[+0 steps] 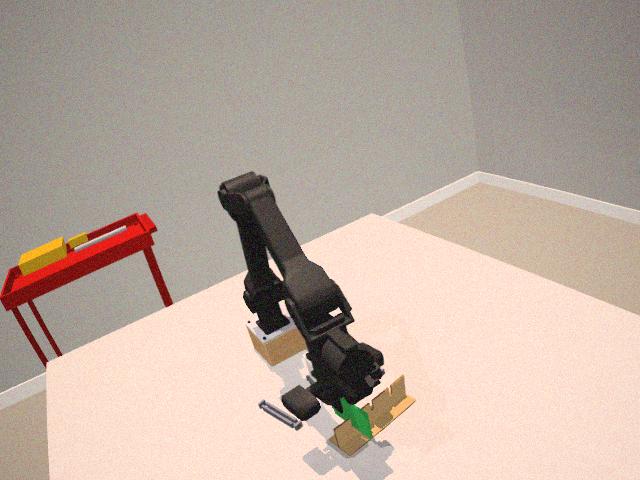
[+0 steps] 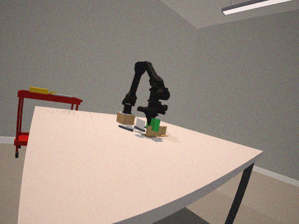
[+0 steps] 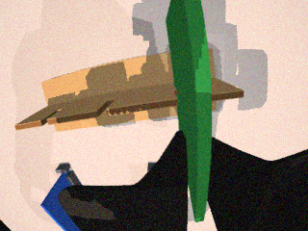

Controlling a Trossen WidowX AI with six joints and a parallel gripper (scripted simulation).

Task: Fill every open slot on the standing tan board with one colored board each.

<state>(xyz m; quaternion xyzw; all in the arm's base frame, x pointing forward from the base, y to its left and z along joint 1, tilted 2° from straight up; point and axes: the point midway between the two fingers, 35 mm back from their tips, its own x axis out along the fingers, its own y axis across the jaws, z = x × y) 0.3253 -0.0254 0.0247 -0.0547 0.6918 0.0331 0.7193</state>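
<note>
Right now my gripper tip is 20 mm short of the green board and 10 mm below it. From my gripper tip the other things lie so: tan board: 50 mm to the left, 40 mm below, 20 mm ahead; then blue board: 130 mm to the left, 130 mm behind, 30 mm below; then white board: 120 mm behind, 30 mm below, 20 mm to the left.
</note>
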